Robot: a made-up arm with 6 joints.
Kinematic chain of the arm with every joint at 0, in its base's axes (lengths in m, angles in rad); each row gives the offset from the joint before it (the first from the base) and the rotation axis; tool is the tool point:
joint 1: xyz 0 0 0.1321 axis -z
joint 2: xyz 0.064 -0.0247 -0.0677 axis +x
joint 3: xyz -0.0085 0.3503 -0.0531 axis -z
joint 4: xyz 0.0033 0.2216 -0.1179 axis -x
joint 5: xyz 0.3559 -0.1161 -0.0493 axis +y
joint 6: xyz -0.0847 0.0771 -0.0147 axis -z
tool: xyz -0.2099 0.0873 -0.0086
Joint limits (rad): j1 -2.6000..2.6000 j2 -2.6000..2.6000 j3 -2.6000..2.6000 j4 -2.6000..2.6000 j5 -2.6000..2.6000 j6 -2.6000..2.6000
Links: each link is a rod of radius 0.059 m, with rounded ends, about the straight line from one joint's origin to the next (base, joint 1, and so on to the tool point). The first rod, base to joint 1, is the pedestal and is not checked.
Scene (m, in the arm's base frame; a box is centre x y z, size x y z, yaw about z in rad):
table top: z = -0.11
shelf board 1: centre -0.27 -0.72 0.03 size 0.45 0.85 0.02 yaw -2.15
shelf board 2: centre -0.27 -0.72 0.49 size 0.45 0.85 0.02 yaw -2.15
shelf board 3: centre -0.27 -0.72 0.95 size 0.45 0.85 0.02 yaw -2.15
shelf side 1: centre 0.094 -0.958 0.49 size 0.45 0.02 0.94 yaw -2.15
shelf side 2: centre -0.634 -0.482 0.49 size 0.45 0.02 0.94 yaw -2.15
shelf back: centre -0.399 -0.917 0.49 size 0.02 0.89 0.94 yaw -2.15
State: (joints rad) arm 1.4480 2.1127 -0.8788 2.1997 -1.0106 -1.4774
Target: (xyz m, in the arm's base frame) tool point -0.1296 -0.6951 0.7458
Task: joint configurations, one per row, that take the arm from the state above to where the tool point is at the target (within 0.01 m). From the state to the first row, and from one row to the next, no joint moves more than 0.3 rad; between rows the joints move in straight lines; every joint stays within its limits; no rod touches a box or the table.
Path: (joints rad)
1: 1.4115 1.9123 -0.8304 2.3998 -1.1370 -1.5172
2: 1.3750 1.7120 -0.7821 2.6000 -1.2633 -1.5570
3: 1.1874 1.8296 -0.7475 2.6000 -1.5279 -1.4855
4: 0.9999 1.9473 -0.7129 2.6000 -1.7926 -1.4141
5: 0.8123 2.0650 -0.6783 2.6000 -2.0572 -1.3427
6: 0.6248 2.1827 -0.6437 2.6000 -2.3218 -1.2712

